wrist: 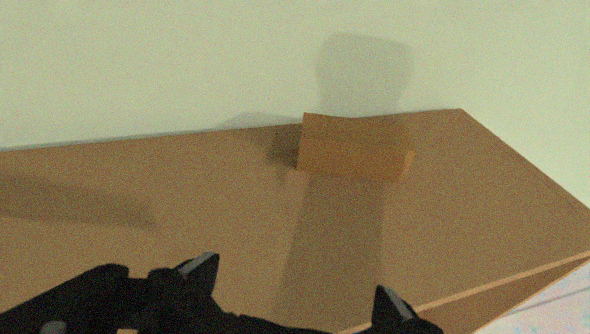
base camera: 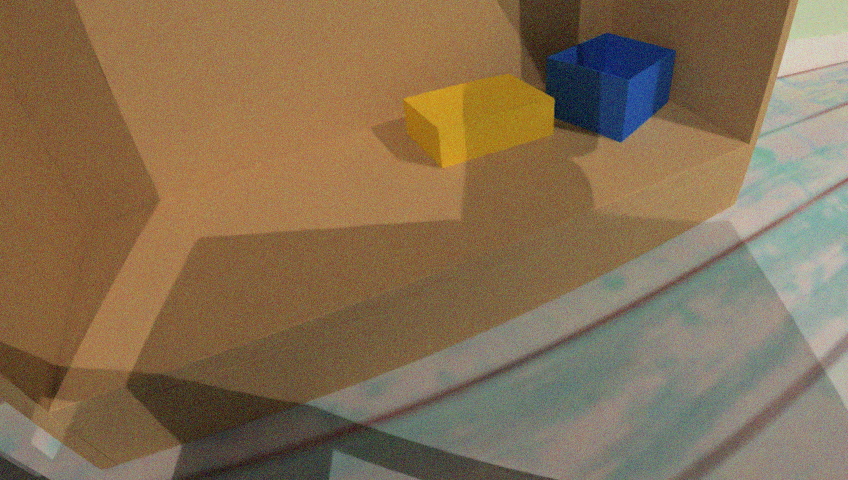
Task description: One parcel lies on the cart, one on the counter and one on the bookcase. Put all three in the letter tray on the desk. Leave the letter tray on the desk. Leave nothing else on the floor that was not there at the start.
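Places are measured from the arm's base along level axes (x up, y ahead, z left), in centimetres.
Pixels of known places: gripper, fingertip midpoint: point(wrist: 293, 287).
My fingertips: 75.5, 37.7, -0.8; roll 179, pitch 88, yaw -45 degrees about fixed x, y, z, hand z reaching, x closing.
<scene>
Ahead of a thing's pixels: the offset from my fingertips to its top centre, as dx, dy, dz. "spot": to the spot under its first point. Level surfaces: height alone.
A brown parcel {-3.9, +21.5, -4.7} point(wrist: 352, 146) sits on top of the bookcase point(wrist: 210, 175) near its rear edge by the wall, in the wrist view. The bookcase point(base camera: 267, 267) also fills much of the base camera view, where its low shelf shows. My gripper point(wrist: 293, 287) is open and empty over the bookcase top, on the near side of the parcel and apart from it. The gripper does not show in the base camera view. The cart, the counter, the desk, the letter tray and the other two parcels do not show in either view.
A yellow block {-100.6, +19.3, -1.7} point(base camera: 493, 118) and an open blue box {-97.6, +25.4, -19.5} point(base camera: 621, 89) stand on the low shelf, near the bookcase's right side panel {spot: -97.7, +22.6, -32.1} point(base camera: 714, 65). The pale green wall point(wrist: 150, 60) rises right behind the bookcase top. Patterned floor {dx -115.1} point(base camera: 595, 368) runs along the bookcase front.
</scene>
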